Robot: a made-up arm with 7 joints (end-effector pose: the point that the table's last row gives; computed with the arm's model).
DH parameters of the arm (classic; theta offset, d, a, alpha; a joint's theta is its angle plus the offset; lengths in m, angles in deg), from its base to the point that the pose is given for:
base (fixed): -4.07 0 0 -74.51
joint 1: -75.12 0.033 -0.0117 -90
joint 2: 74 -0.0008 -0.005 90
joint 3: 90 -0.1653 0.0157 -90
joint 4: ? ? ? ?
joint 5: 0 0.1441 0 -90
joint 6: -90 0 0.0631 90
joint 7: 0 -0.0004 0 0
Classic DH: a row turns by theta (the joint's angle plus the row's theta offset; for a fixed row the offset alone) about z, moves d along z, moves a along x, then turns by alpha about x.
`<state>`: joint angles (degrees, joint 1 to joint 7).
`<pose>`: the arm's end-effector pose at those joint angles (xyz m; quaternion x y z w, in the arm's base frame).
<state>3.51 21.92 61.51 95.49 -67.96 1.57 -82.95</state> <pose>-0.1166 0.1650 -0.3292 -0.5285 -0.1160 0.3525 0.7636</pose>
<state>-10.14 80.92 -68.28 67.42 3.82 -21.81 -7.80</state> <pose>0.0440 0.3609 -0.1538 0.6294 0.6254 -0.2729 0.3719</pose>
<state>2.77 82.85 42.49 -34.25 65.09 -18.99 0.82</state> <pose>0.1710 0.1035 0.0614 0.9348 -0.3279 0.0129 0.1359</pose>
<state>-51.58 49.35 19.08 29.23 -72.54 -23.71 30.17</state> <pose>0.2647 0.2409 0.0246 -0.4042 -0.3531 0.3734 0.7566</pose>
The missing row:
joint 4: 90 0.002 0.0106 90
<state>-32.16 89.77 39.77 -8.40 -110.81 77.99 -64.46</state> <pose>0.1623 0.1430 0.1126 -0.0951 0.1721 -0.7293 0.6553</pose>
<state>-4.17 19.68 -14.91 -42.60 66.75 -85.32 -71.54</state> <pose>0.0810 -0.0232 -0.0951 0.7689 -0.3518 -0.5337 0.0174</pose>
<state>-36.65 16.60 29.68 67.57 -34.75 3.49 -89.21</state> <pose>0.2150 0.1496 -0.2870 -0.4388 -0.0143 -0.3933 0.8078</pose>
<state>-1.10 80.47 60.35 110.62 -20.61 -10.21 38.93</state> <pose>-0.0549 0.3814 -0.0928 0.1191 0.2210 0.9037 0.3469</pose>
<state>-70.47 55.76 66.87 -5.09 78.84 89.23 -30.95</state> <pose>0.0482 0.2735 0.0612 -0.2635 0.0832 0.7279 0.6276</pose>
